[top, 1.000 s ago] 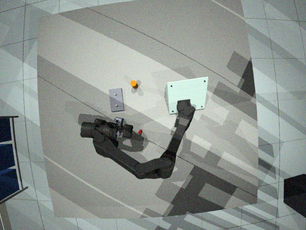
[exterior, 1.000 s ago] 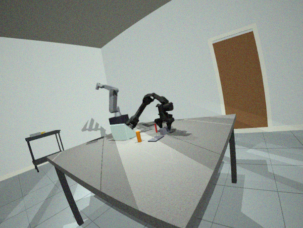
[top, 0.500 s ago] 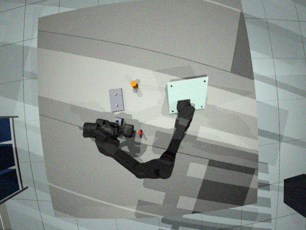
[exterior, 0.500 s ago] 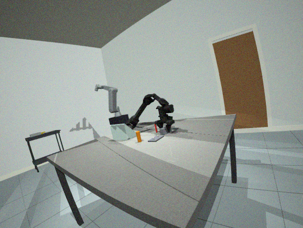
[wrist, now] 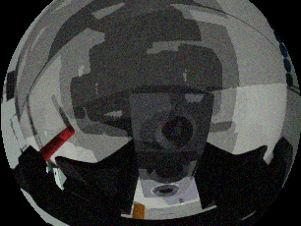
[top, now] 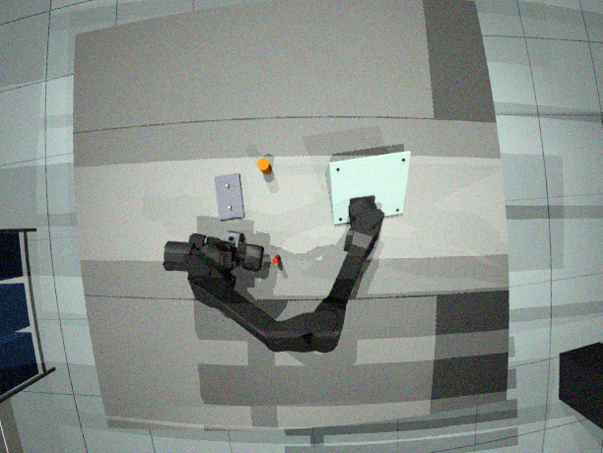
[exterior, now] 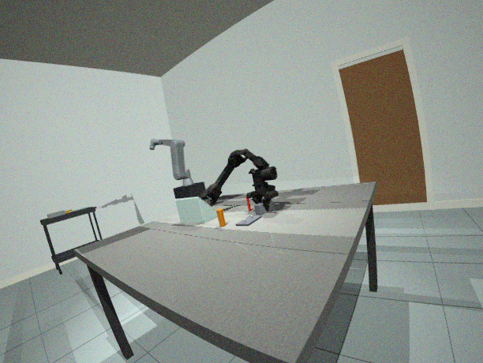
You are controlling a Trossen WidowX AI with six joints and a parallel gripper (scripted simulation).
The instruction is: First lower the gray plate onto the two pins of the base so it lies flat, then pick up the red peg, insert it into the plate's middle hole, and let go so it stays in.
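The base is 140 mm to the right of my gripper tip and 10 mm behind it. The rest, counted from my gripper tip: red peg (120 mm behind, 40 mm to the left, 30 mm above); gray plate (30 mm above); orange cylinder (200 mm to the right, 120 mm behind, 30 mm above).
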